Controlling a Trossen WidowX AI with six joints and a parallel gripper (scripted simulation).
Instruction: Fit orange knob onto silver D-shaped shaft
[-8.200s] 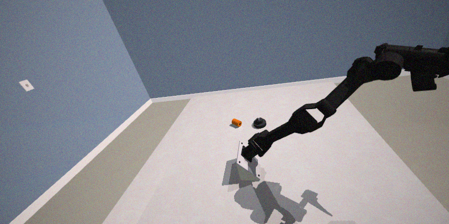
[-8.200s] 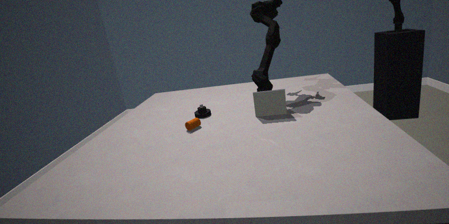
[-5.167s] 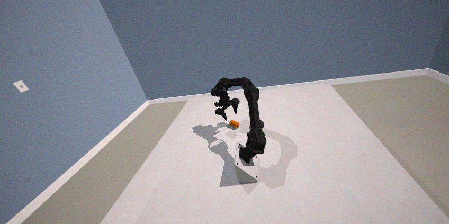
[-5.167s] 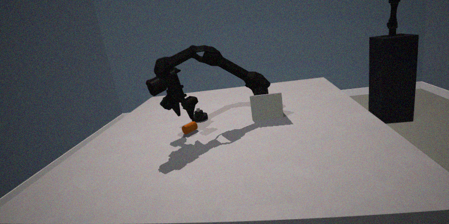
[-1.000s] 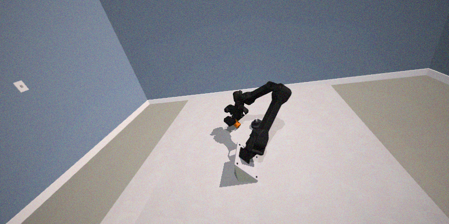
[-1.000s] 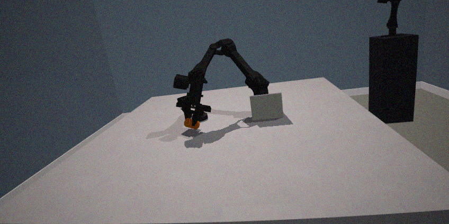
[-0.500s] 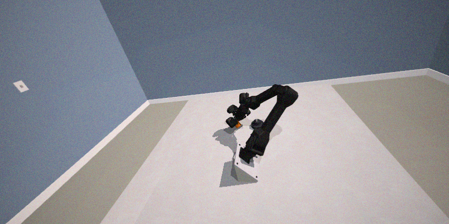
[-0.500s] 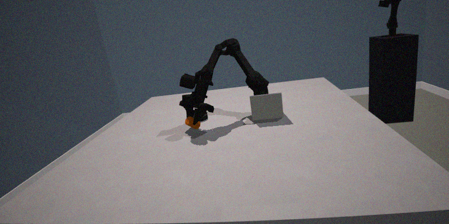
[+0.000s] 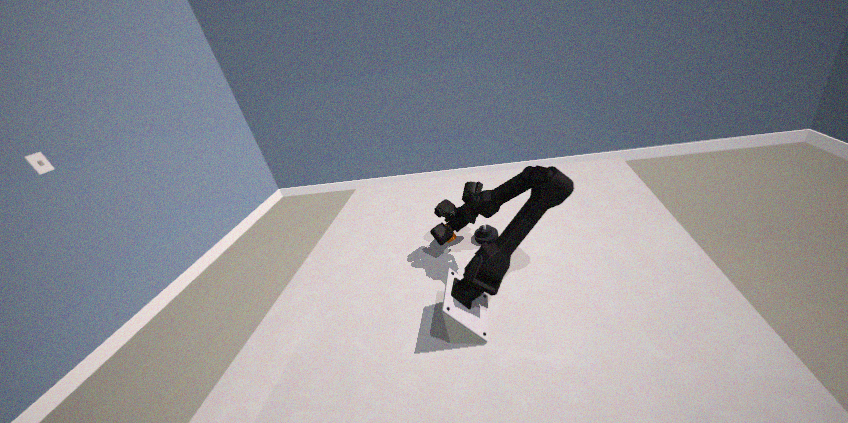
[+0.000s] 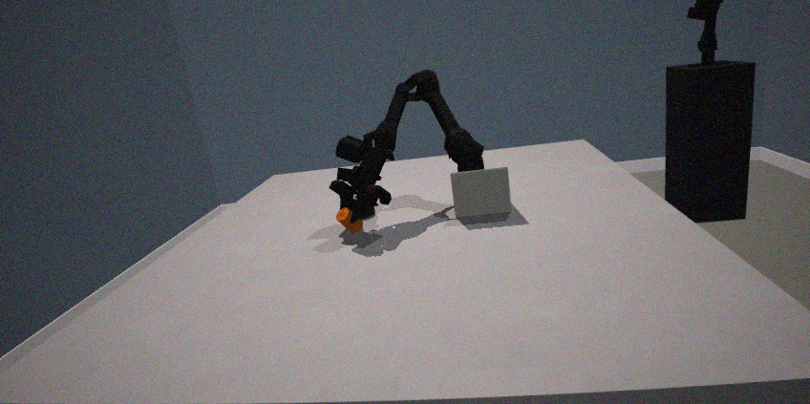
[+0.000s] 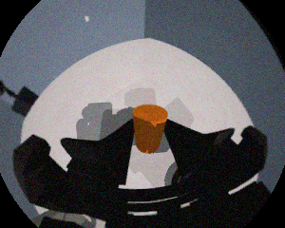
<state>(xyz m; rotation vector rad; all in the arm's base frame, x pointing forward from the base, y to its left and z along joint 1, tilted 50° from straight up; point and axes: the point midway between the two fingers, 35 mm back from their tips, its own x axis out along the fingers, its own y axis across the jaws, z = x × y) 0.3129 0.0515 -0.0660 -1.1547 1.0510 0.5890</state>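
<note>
Right now the round pedestal is 14 cm to the right of my gripper tip, 1 cm below it and 1 cm ahead of it. Also, from my gripper tip: orange knob (1 cm above).
</note>
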